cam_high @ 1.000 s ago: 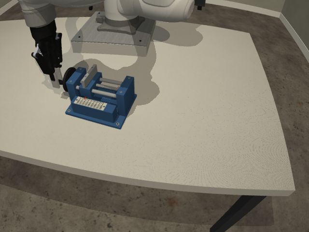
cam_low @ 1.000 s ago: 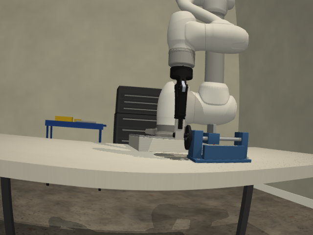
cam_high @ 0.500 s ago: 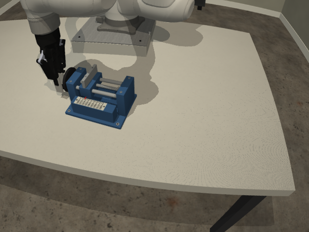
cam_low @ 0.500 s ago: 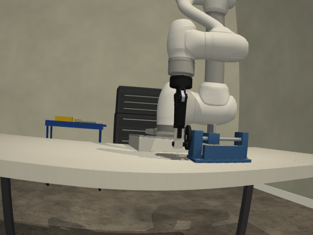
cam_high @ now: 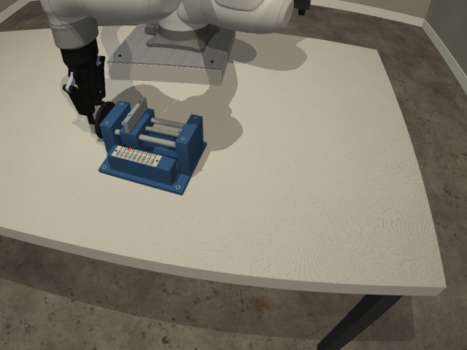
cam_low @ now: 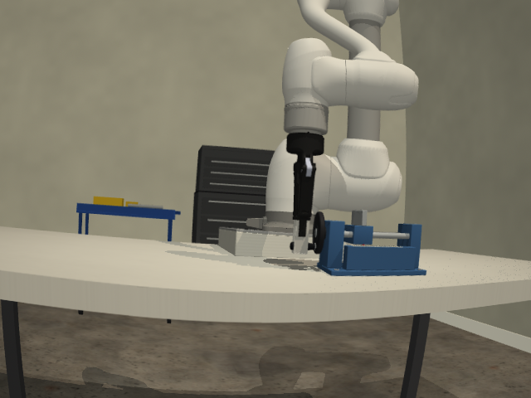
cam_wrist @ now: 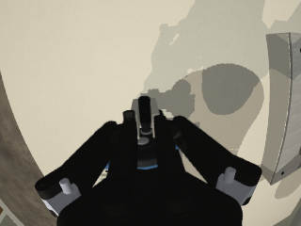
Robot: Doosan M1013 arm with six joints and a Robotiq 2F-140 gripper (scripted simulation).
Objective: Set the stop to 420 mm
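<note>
Right now my hand is 2 cm to the right of the black handwheel and 1 cm above it. From my hand the other things lie so: stop block 12 cm to the left, 3 cm above, 2 cm ahead.
</note>
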